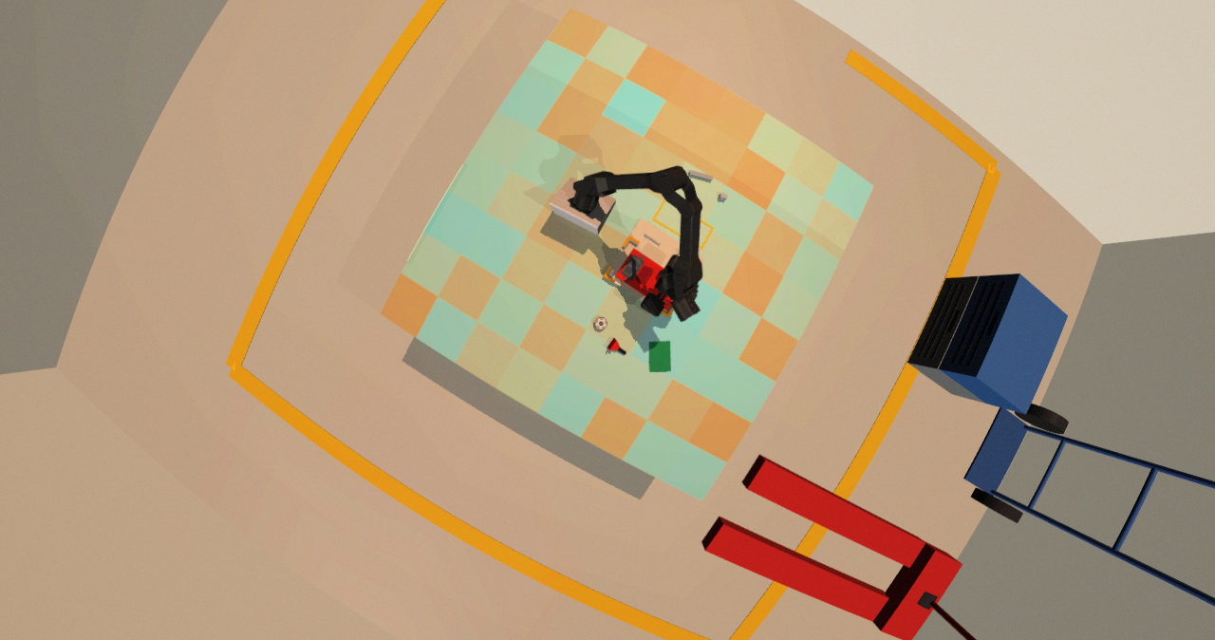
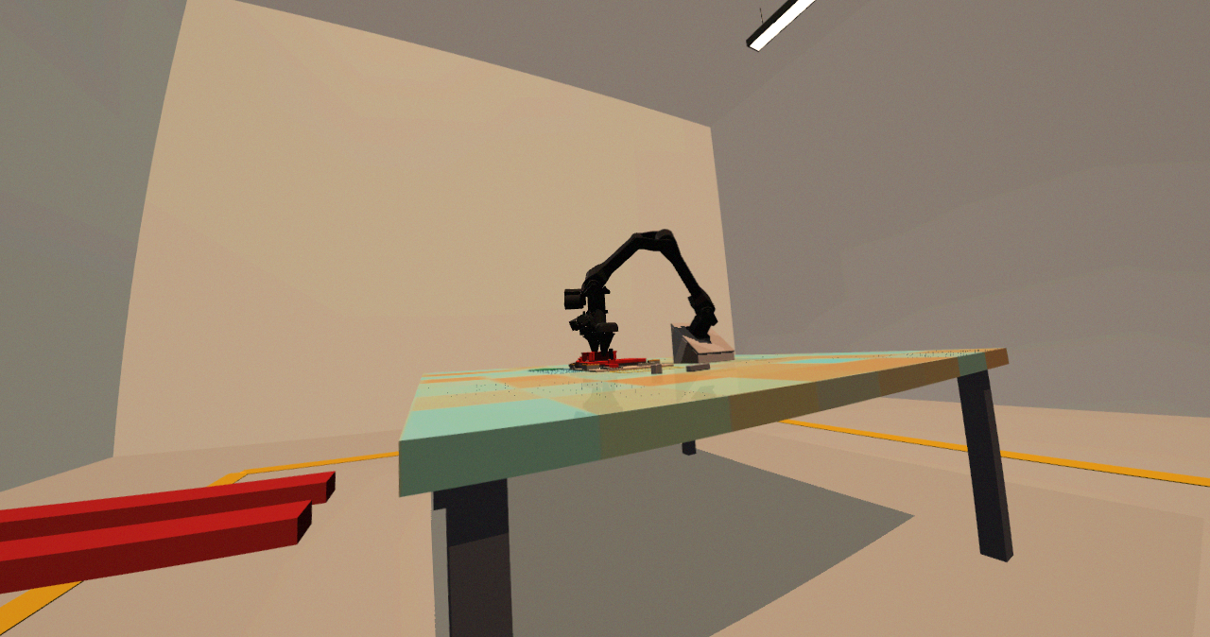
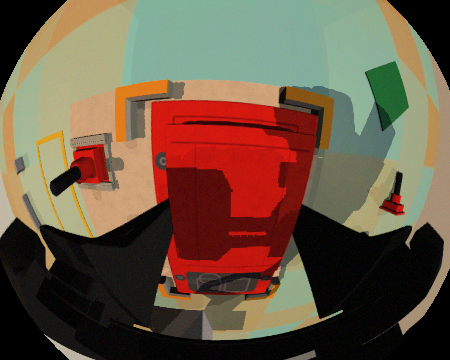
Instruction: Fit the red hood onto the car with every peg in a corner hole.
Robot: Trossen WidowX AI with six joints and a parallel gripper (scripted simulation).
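The red hood lies 1 cm above my gripper tip. From my gripper tip the other things lie so: green square (10 cm ahead, 20 cm to the right, 4 cm below).
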